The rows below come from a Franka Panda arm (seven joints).
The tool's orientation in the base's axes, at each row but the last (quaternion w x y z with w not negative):
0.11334 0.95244 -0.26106 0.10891
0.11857 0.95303 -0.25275 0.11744
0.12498 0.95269 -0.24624 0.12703
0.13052 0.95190 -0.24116 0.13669
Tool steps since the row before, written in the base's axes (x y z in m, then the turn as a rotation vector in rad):
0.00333 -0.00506 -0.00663 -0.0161 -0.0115 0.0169
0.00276 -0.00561 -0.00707 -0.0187 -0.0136 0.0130
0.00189 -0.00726 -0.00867 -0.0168 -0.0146 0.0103
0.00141 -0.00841 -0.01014 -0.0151 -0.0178 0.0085
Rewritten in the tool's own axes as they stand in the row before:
0.00342 0.00145 0.00818 -0.0036 0.0207 -0.0153
0.00287 0.00215 0.00873 -0.0059 0.0232 -0.0115
0.00214 0.00368 0.01064 -0.0047 0.0226 -0.0083
0.00148 0.00460 0.01234 -0.0025 0.0241 -0.0053

